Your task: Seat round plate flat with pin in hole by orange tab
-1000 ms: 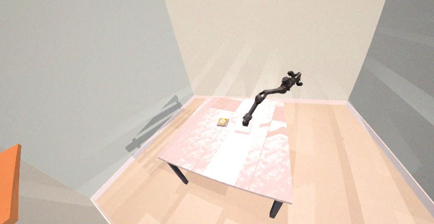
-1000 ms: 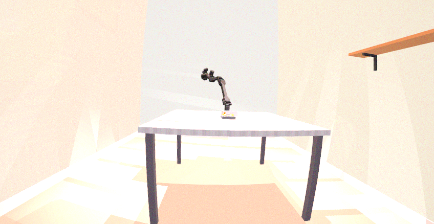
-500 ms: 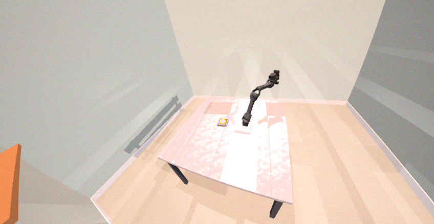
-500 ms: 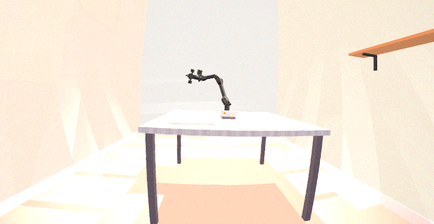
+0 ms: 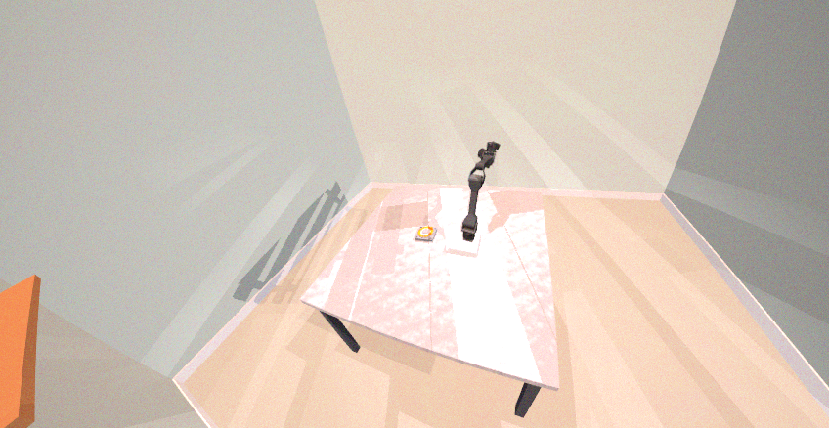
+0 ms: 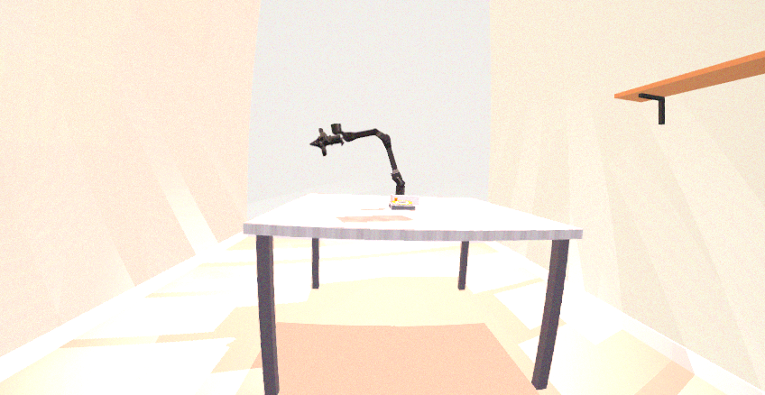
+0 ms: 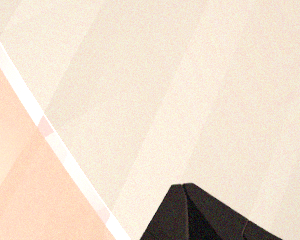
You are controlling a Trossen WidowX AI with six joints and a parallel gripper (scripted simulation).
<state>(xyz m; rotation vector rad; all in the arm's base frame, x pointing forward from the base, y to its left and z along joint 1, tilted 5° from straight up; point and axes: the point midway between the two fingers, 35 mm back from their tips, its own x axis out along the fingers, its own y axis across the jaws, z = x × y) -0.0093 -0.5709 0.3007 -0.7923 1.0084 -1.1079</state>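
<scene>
Right now my gripper tip is 32 cm short of the base, 60 cm to the right of it and 33 cm above it.
</scene>
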